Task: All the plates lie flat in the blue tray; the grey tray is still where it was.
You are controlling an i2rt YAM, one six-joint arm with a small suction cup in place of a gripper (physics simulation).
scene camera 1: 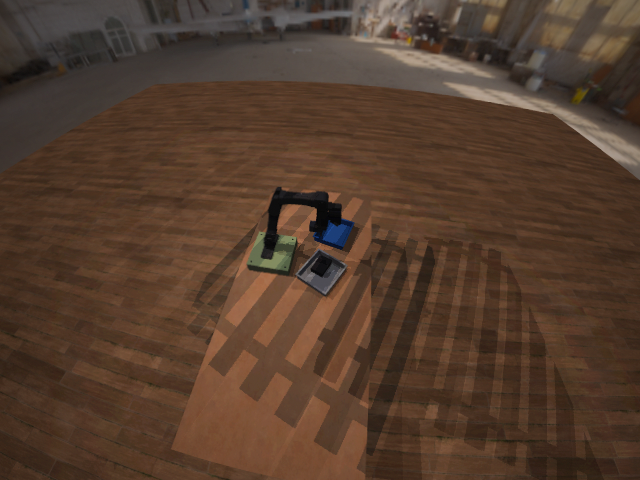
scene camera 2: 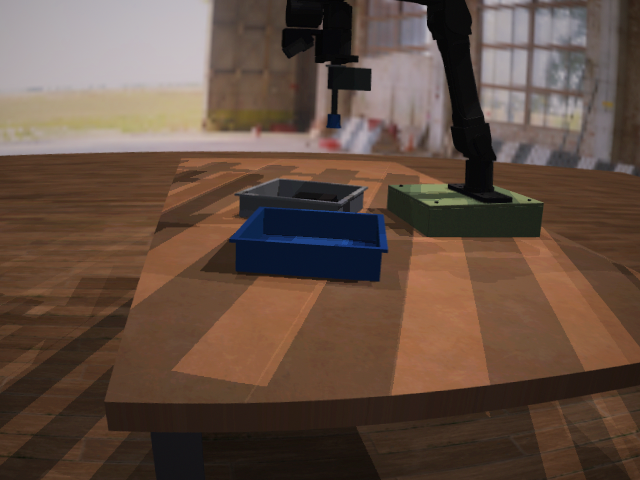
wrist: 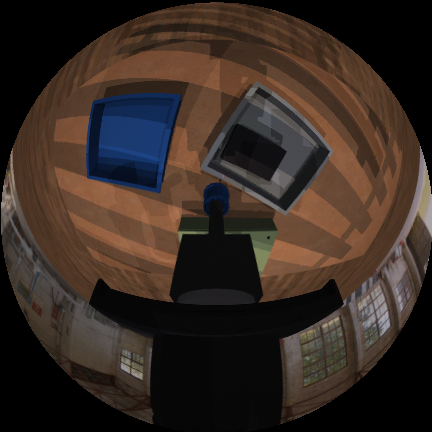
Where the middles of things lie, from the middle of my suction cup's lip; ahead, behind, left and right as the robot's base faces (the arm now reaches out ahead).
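Blue tray [scene camera 2: 314, 243]: 7 cm ahead of my suction cup, 22 cm to the left of it and 18 cm below it. My suction cup is 3 cm short of the grey tray [scene camera 2: 277, 193], 13 cm to the left of it and 18 cm above it.
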